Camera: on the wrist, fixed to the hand. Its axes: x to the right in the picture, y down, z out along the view.
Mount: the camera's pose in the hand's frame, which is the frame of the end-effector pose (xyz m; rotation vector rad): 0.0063 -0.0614 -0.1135 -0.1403 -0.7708 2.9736
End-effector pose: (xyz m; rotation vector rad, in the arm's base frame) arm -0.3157 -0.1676 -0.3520 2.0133 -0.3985 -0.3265
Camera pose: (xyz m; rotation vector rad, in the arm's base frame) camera -0.2568 -0.0527 -0.3561 -0.5447 -2.6899 0.7746
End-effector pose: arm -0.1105 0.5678 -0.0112 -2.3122 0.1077 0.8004
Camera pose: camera -0.0293 0.5444 0.0865 -0.1896 -2.0032 -1.4815
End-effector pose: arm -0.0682 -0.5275 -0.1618 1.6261 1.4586 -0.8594
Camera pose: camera -0.1298 -0.4218 -0.1202 1.1376 -1.6357 0.5501
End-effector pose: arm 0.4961 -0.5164 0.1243 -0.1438 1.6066 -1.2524
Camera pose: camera 0.3780 -0.4752 0.1567 1.0999 -0.0598 1.1932
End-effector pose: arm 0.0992 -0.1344 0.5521 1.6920 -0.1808 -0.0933
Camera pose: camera 0.1283 -0.0172 0.5063 -0.2779 -2.6625 1.3317
